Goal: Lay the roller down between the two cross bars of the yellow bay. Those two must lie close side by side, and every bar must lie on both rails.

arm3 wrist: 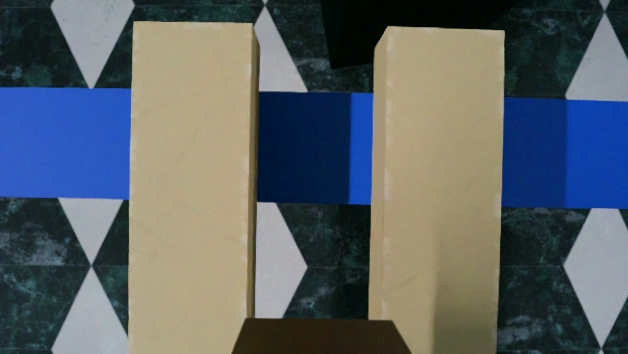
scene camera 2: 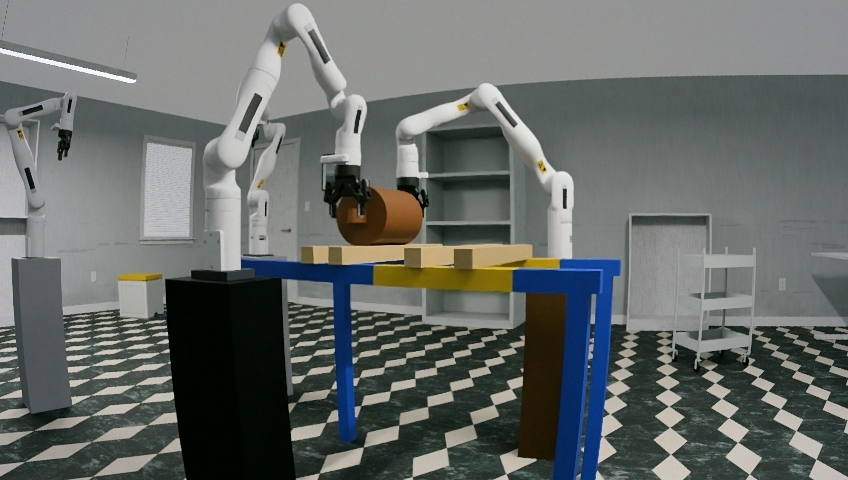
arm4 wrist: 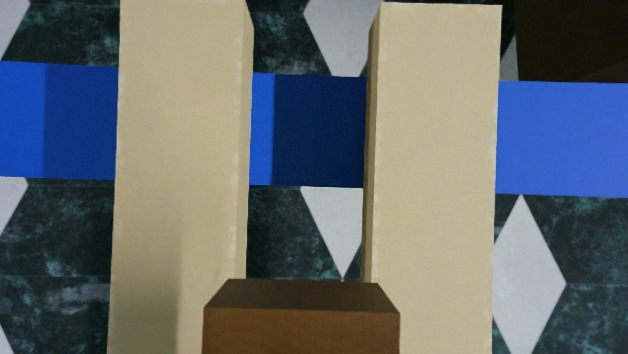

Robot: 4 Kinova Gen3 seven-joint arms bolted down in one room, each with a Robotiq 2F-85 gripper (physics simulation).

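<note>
The brown roller (scene camera 2: 398,217) sits low over the left pair of bars in scene camera 2; its square end peg (arm3 wrist: 321,340) (arm4 wrist: 300,332) shows in both wrist views. Those two cream bars (arm3 wrist: 192,175) (arm4 wrist: 435,150) (scene camera 2: 357,255) cross a blue rail section (arm3 wrist: 65,142) (arm4 wrist: 560,140). Two more bars (scene camera 2: 422,256) (scene camera 2: 487,255) lie side by side over the yellow bay (scene camera 2: 443,278), a narrow gap between them; their far-rail contact is partly hidden. The black-pedestal arm's gripper (scene camera 2: 348,209) is at the near peg; the right arm's gripper (scene camera 2: 417,191) is at the far end, its grip hidden.
A raised gripper (scene camera 2: 63,154) hangs at the far left; another arm (scene camera 2: 259,199) stands behind the black-pedestal arm. A black pedestal (scene camera 2: 229,374) stands left of the blue frame (scene camera 2: 556,280), a brown pedestal (scene camera 2: 541,380) behind it. A shelf unit (scene camera 2: 514,220) and white cart (scene camera 2: 728,260) stand farther back.
</note>
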